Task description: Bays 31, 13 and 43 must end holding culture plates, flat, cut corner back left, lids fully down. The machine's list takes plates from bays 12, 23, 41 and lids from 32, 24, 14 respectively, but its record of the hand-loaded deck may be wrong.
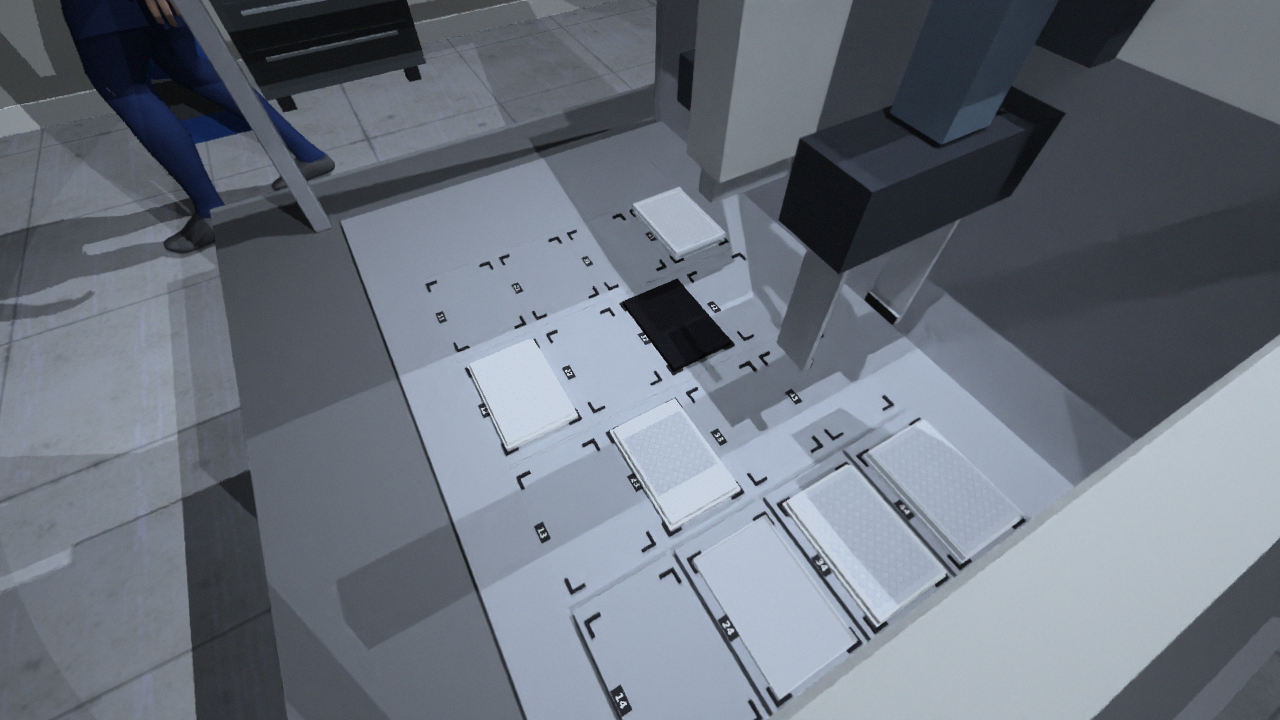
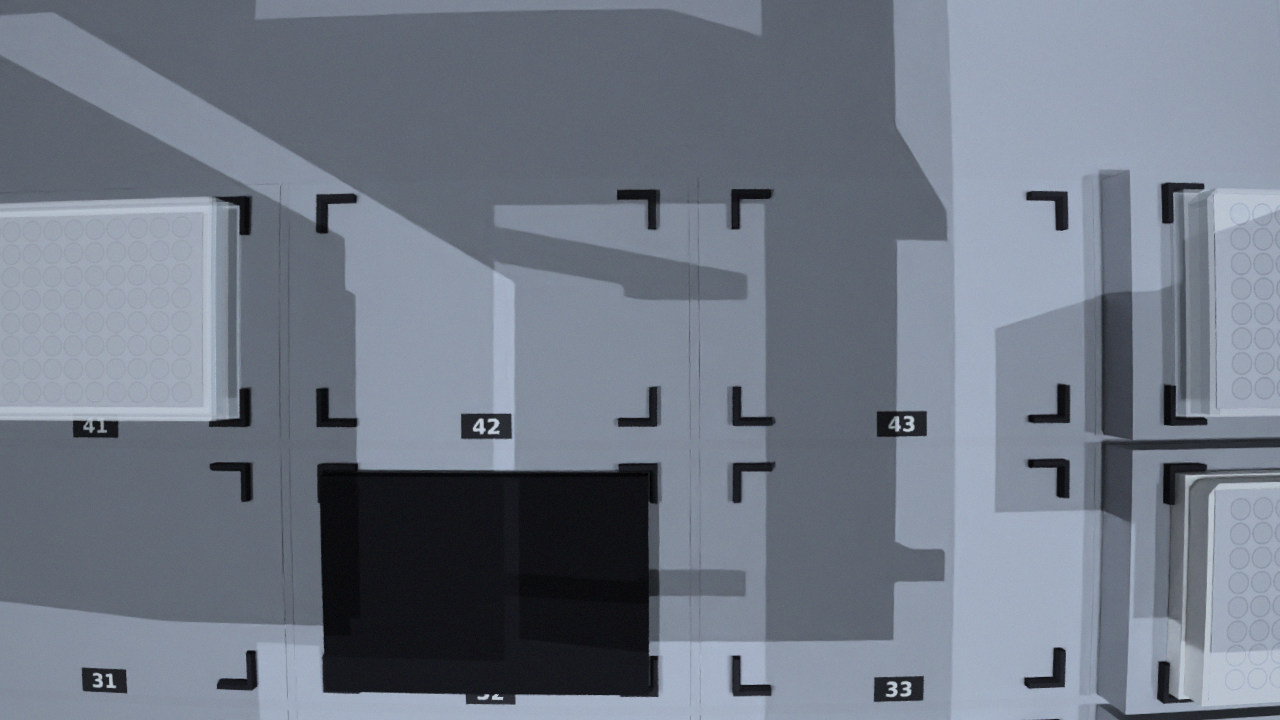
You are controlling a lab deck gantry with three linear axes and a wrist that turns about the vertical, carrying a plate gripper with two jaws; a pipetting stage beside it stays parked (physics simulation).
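Where they show: gripper, fingertip midpoint: (image 1: 838,331); robot's base, origin of the base link: (image 1: 428,286).
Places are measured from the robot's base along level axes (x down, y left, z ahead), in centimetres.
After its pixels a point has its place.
Note:
My gripper (image 1: 845,335) {x -15.9, y 29.9, z 42.0 cm} hangs above the deck near bays 42 and 43, jaws apart, nothing between them. Bays 31 (image 1: 586,260) {x 0.0, y 21.1, z 6.2 cm} (image 2: 103,680) {x 0.0, y 21.1, z 6.4 cm}, 13 (image 1: 540,532) {x 0.0, y -0.5, z 39.1 cm} and 43 (image 1: 793,395) {x 0.0, y 31.9, z 39.1 cm} (image 2: 901,423) {x 0.0, y 31.8, z 39.2 cm} show bare surface inside their corner marks. A white plain-topped piece (image 1: 523,394) {x -1.4, y 4.3, z 24.0 cm} lies in bay 12. A plate with round wells (image 1: 677,463) {x -1.4, y 14.9, z 40.1 cm} lies in bay 23. A pale welled plate (image 1: 680,221) {x -1.6, y 36.2, z 7.3 cm} (image 2: 102,308) {x -1.7, y 36.5, z 8.3 cm} lies in bay 41. A flat black piece (image 1: 677,325) {x -0.8, y 25.4, z 23.6 cm} (image 2: 486,582) {x -0.8, y 25.9, z 22.9 cm} covers bay 32. A plain pale piece (image 1: 776,608) {x -2.2, y 14.8, z 56.5 cm} lies in bay 24. Bay 14 (image 1: 620,700) {x -1.5, y -0.3, z 55.6 cm} shows bare surface. Lid seating is unclear.
Welled plates lie in bay 34 (image 1: 863,541) {x -2.9, y 25.2, z 56.0 cm} (image 2: 1253,591) {x -2.9, y 25.8, z 51.2 cm} and bay 44 (image 1: 944,488) {x -2.9, y 35.9, z 56.1 cm} (image 2: 1253,304) {x -2.9, y 36.3, z 51.1 cm}. Raised rims edge the bays of row 4. The parked pipetting stage (image 1: 765,80) stands behind the deck. A person (image 1: 147,116) stands beyond the frame post (image 1: 255,116) {x -17.1, y -10.3, z -20.7 cm}.

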